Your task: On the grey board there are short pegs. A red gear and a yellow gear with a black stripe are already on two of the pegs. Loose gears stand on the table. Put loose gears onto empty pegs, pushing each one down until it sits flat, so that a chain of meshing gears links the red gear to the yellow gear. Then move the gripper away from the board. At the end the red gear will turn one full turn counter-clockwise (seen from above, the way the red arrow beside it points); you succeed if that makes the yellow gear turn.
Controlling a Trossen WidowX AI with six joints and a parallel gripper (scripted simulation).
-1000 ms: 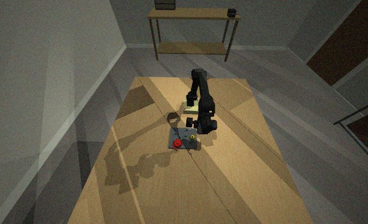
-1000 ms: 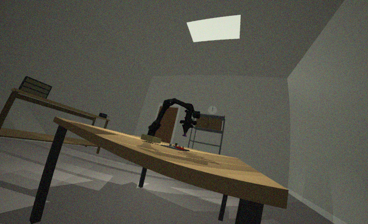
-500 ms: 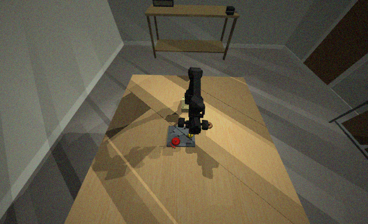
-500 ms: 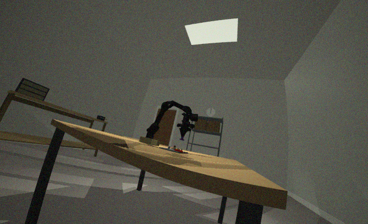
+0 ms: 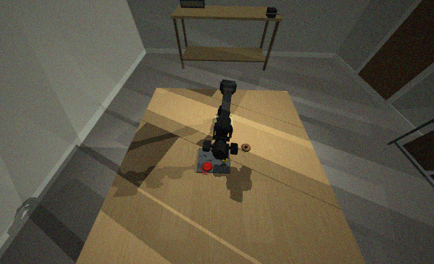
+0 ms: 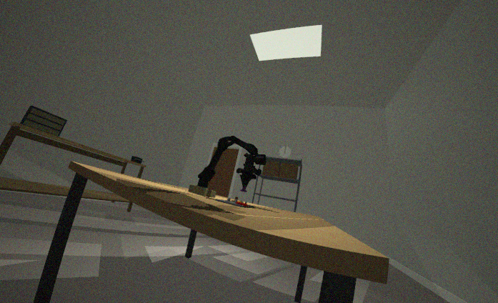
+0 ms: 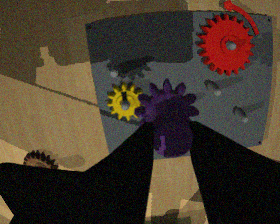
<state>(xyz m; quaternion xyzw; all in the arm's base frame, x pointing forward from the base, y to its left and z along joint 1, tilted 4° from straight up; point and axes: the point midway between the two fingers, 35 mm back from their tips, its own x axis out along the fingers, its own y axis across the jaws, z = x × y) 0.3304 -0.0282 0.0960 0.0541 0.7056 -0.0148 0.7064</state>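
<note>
The red gear lies 30 mm ahead of my gripper tip, 80 mm to the right of it and 100 mm below it. Round my gripper tip: brown gear: 110 mm behind, 190 mm to the left, 100 mm below; then small purple gear: 10 mm below.
</note>
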